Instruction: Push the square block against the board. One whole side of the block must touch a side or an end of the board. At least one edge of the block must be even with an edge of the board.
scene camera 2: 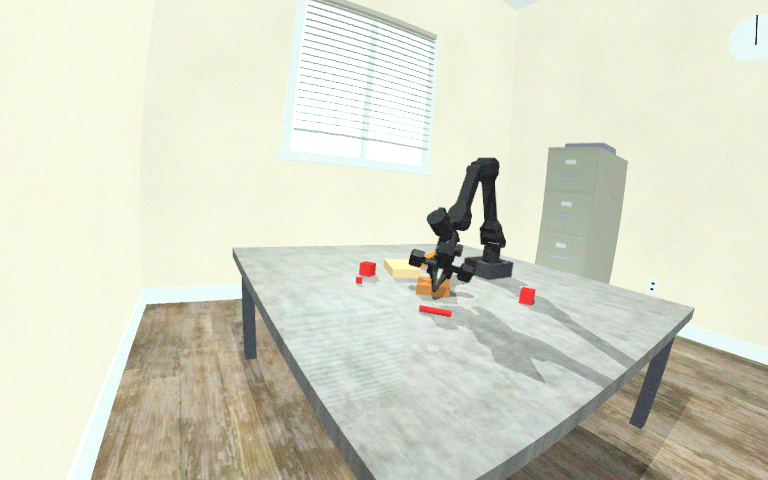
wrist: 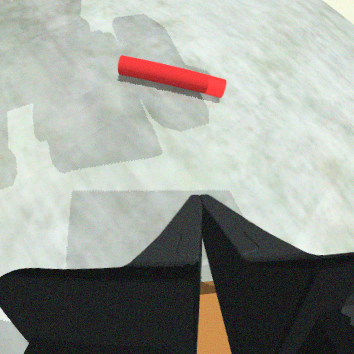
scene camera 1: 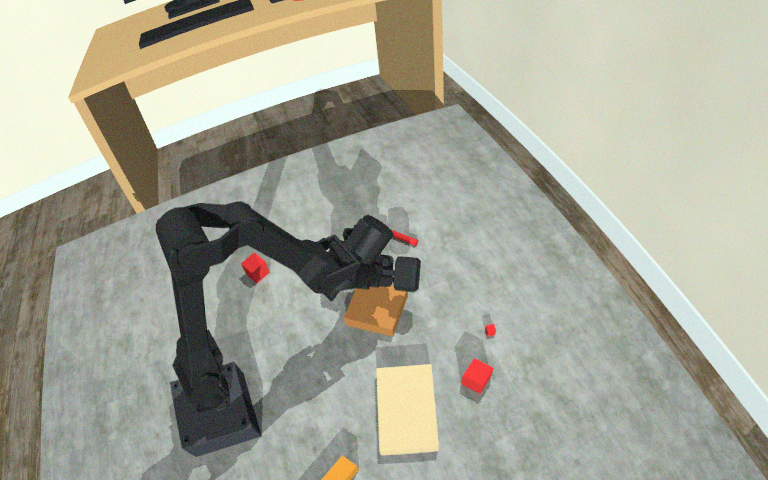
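Pixels of known places: gripper, fingertip midpoint: (scene camera 2: 434, 291) (wrist: 198, 202) (scene camera 1: 388, 268); arm's base, origin of the base link: (scene camera 2: 491, 261) (scene camera 1: 211, 393).
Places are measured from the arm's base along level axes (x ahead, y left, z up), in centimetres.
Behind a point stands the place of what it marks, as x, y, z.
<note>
The square block (scene camera 1: 362, 315) {31.6, 8.1, -2.7} (scene camera 2: 423, 286) {40.1, 12.0, -3.1} (wrist: 211, 325) {36.9, 12.9, -2.7} is orange-brown and lies flat on the table, turned slightly relative to the board. The board (scene camera 1: 406, 407) {32.7, -12.6, -2.7} (scene camera 2: 400, 268) {36.7, -6.7, -2.7} is pale yellow and rectangular. In scene camera 1 it lies below the block, with a gap between them. My gripper (scene camera 2: 434, 289) {40.1, 17.1, -3.1} (wrist: 198, 202) {40.1, 17.1, -3.1} is shut with nothing between its fingers. It points down by the block's side facing away from the board. Whether the fingertips touch the block cannot be told. The arm hides part of the block in scene camera 1, and the fingers cover most of it in the wrist view.
A red cylinder (scene camera 1: 405, 237) {46.5, 24.4, -4.2} (scene camera 2: 434, 310) {46.3, 25.9, -4.6} (wrist: 165, 74) {45.1, 25.6, -4.5} lies beyond the block. A red cube (scene camera 1: 477, 375) {46.2, -12.2, -1.6} (scene camera 2: 367, 268) {47.7, -9.6, -2.9} and a tiny red cube (scene camera 1: 490, 330) {53.1, -3.8, -4.0} (scene camera 2: 358, 280) {53.9, -2.6, -4.7} lie beside the board. Another red cube (scene camera 1: 255, 267) {13.6, 27.0, -1.6} (scene camera 2: 526, 296) {14.9, 29.6, -3.3} is near the arm. An orange bar (scene camera 1: 340, 469) {18.6, -19.6, -2.5} lies near the board.
</note>
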